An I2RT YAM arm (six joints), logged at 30 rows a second.
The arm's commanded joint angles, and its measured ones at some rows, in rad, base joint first. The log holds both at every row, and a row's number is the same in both.
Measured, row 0:
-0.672 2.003 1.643 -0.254 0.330 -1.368
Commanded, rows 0 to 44:
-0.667 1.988 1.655 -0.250 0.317 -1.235
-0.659 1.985 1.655 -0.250 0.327 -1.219
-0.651 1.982 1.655 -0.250 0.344 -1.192
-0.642 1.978 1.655 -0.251 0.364 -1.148
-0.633 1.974 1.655 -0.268 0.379 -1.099
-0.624 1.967 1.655 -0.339 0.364 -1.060
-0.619 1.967 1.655 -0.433 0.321 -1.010
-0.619 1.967 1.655 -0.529 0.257 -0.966
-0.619 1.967 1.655 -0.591 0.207 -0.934
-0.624 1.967 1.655 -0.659 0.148 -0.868
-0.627 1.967 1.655 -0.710 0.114 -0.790
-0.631 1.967 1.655 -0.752 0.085 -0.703
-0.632 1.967 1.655 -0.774 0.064 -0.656
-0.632 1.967 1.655 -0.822 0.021 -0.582
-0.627 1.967 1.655 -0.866 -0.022 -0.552
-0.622 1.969 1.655 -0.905 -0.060 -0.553
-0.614 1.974 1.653 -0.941 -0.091 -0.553
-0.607 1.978 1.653 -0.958 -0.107 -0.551
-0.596 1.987 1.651 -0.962 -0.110 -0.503
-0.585 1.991 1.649 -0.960 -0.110 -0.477
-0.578 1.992 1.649 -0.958 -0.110 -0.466
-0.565 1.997 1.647 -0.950 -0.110 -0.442
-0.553 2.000 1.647 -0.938 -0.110 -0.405
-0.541 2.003 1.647 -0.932 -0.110 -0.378
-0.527 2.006 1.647 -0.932 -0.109 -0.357
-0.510 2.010 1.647 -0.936 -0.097 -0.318
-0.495 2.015 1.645 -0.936 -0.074 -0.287
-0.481 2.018 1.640 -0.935 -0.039 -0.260
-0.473 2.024 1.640 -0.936 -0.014 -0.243
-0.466 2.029 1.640 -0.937 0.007 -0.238
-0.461 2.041 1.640 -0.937 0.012 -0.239
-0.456 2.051 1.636 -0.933 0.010 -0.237
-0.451 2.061 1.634 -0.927 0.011 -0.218
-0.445 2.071 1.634 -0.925 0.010 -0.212
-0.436 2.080 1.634 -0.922 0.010 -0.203
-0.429 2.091 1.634 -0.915 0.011 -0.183
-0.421 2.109 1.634 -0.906 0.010 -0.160
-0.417 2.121 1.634 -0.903 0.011 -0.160
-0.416 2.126 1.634 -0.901 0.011 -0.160
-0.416 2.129 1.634 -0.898 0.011 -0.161
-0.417 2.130 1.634 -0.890 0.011 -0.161
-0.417 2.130 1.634 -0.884 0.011 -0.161
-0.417 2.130 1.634 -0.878 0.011 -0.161
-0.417 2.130 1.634 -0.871 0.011 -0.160
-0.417 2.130 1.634 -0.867 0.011 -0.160
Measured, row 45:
-0.418 2.120 1.640 -0.879 -0.001 -0.179
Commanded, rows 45 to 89:
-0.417 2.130 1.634 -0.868 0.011 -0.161
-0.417 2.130 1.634 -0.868 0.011 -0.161
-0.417 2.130 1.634 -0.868 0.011 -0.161
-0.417 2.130 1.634 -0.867 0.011 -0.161
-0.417 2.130 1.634 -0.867 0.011 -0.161
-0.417 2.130 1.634 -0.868 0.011 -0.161
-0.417 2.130 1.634 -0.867 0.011 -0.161
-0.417 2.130 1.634 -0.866 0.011 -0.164
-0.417 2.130 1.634 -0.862 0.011 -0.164
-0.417 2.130 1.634 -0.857 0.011 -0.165
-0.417 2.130 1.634 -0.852 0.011 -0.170
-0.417 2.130 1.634 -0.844 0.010 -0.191
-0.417 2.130 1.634 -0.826 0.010 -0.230
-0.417 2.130 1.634 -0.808 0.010 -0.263
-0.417 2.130 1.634 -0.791 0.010 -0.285
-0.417 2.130 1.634 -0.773 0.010 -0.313
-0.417 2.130 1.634 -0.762 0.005 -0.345
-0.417 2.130 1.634 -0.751 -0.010 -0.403
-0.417 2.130 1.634 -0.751 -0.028 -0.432
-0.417 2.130 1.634 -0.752 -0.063 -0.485
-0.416 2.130 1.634 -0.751 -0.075 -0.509
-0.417 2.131 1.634 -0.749 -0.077 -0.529
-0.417 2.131 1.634 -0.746 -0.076 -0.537
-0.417 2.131 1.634 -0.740 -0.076 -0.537
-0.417 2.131 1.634 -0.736 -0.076 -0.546
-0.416 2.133 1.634 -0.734 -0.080 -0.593
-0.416 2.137 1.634 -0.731 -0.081 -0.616
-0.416 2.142 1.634 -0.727 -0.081 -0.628
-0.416 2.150 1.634 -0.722 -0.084 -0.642
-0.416 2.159 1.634 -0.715 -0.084 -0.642
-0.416 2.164 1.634 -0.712 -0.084 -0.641
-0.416 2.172 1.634 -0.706 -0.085 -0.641
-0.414 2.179 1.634 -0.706 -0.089 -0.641
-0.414 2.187 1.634 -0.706 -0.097 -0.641
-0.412 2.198 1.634 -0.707 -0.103 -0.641
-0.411 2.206 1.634 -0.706 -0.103 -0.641
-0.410 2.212 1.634 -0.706 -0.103 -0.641
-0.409 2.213 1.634 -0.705 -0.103 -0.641
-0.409 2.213 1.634 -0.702 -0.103 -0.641
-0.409 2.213 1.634 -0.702 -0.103 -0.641
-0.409 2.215 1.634 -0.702 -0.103 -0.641
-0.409 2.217 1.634 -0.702 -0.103 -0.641
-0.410 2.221 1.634 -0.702 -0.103 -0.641
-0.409 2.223 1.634 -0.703 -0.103 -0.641
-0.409 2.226 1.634 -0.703 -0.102 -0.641
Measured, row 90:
-0.416 2.196 1.639 -0.706 -0.085 -0.628
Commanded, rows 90 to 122:
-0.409 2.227 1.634 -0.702 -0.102 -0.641
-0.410 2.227 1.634 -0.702 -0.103 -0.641
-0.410 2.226 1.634 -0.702 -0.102 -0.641
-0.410 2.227 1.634 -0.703 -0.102 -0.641
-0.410 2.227 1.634 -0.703 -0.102 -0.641
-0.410 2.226 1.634 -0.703 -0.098 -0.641
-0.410 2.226 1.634 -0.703 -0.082 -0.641
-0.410 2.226 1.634 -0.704 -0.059 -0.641
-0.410 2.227 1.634 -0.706 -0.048 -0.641
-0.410 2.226 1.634 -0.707 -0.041 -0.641
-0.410 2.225 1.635 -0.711 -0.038 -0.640
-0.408 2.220 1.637 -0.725 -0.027 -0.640
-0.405 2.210 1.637 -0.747 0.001 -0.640
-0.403 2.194 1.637 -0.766 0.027 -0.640
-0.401 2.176 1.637 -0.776 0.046 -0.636
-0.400 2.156 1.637 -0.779 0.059 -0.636
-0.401 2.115 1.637 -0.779 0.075 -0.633
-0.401 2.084 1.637 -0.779 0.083 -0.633
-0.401 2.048 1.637 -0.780 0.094 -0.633
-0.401 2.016 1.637 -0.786 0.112 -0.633
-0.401 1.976 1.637 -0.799 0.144 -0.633
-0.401 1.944 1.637 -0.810 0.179 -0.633
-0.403 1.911 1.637 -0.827 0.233 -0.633
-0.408 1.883 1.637 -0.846 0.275 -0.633
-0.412 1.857 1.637 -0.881 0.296 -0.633
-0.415 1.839 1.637 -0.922 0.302 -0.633
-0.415 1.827 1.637 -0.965 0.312 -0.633
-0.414 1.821 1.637 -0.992 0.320 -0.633
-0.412 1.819 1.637 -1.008 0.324 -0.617
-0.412 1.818 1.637 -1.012 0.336 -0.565
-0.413 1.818 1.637 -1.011 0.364 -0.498
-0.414 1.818 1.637 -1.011 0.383 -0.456
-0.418 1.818 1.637 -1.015 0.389 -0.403
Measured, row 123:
-0.412 1.834 1.637 -1.010 0.321 -0.568
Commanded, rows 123 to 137:
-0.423 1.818 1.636 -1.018 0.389 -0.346
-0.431 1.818 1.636 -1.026 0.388 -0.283
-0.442 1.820 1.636 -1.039 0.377 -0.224
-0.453 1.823 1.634 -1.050 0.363 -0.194
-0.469 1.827 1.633 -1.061 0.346 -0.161
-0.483 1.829 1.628 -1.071 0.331 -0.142
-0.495 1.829 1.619 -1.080 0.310 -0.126
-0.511 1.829 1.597 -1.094 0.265 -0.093
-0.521 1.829 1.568 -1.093 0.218 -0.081
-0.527 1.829 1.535 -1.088 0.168 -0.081
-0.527 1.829 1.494 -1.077 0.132 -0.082
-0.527 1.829 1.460 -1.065 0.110 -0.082
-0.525 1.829 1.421 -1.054 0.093 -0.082
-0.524 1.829 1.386 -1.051 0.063 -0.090
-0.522 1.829 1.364 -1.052 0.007 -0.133
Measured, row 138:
-0.530 1.834 1.428 -1.054 0.150 -0.115
